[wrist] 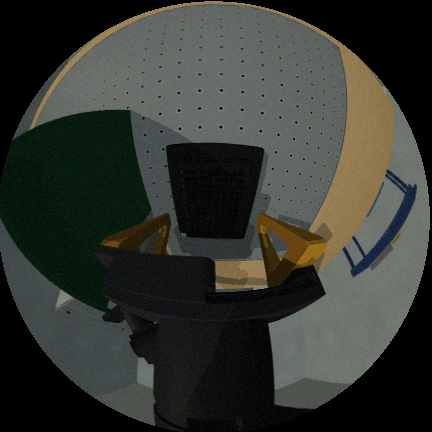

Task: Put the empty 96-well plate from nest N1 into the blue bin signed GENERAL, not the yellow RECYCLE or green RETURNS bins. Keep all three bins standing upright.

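Frame: origin at the arm's base, x ahead, y left, z up, level; metres.
Where they show: gripper, fingertip midpoint: [213,217].
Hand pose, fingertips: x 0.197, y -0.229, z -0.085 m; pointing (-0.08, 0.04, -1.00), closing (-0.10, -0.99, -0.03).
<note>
After its pixels a point has its place.
A black rectangular plate [215,192] {x 0.201, y -0.231, z -0.129 m} with a faint grid of wells is in the middle of the wrist view, above the grey perforated board. It is very dark, so its edge against any nest under it cannot be made out, and no N1 label is readable. My gripper [213,217] {x 0.197, y -0.229, z -0.085 m} is open, with its orange fingers wide apart. The fingertips appear either side of the plate's near end, with visible gaps. A large dark green panel [75,200] {x 0.266, y -0.122, z -0.035 m} fills the left side; no sign is readable on it. The blue GENERAL bin and the yellow RECYCLE bin cannot be identified in this view.
The grey perforated board [210,65] {x 0.372, y -0.242, z -0.149 m} lies on a table with a light wood edge [367,125] at the right. Beyond that edge is a blue frame [385,242] with rails. The green panel stands close along the left of the gripper.
</note>
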